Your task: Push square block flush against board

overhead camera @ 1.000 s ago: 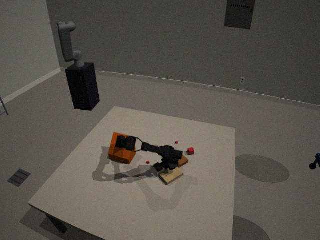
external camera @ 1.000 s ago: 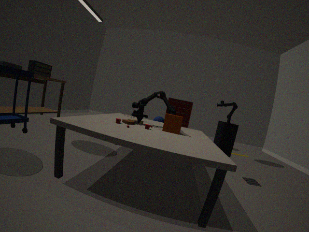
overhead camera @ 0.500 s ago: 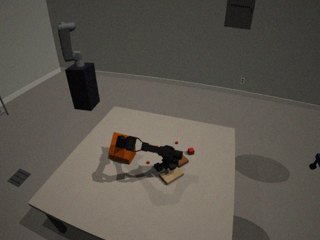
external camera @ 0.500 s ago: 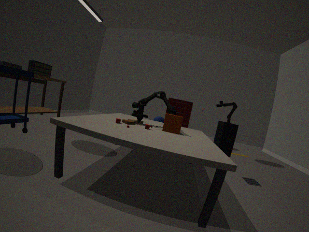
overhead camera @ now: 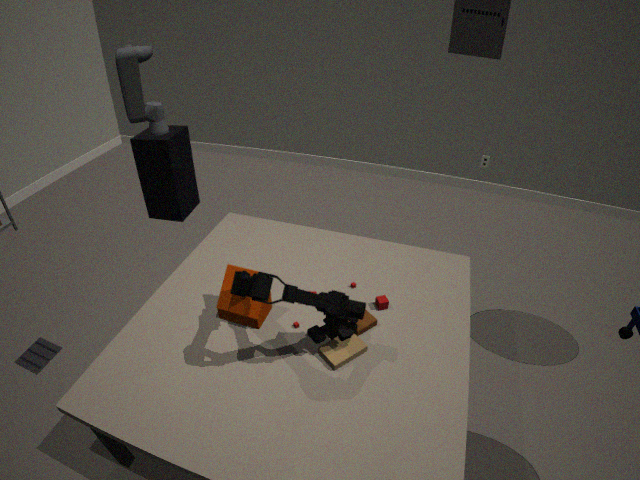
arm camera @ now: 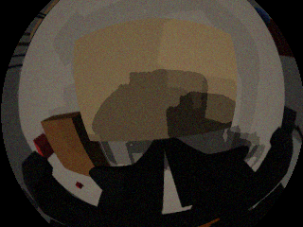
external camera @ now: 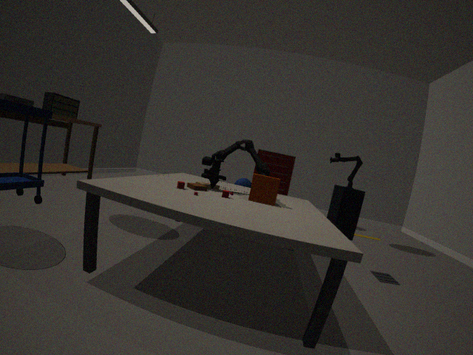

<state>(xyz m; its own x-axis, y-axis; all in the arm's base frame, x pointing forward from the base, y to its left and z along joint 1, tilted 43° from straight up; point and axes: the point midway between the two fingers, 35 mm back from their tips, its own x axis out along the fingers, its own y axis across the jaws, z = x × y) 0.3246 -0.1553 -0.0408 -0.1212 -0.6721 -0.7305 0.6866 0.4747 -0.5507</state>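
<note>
The tan board lies 4 cm to the right of my gripper tip, 4 cm ahead of it and 1 cm above it. Round my gripper tip: brown square block (11 cm to the left, 8 cm ahead, 1 cm above).
</note>
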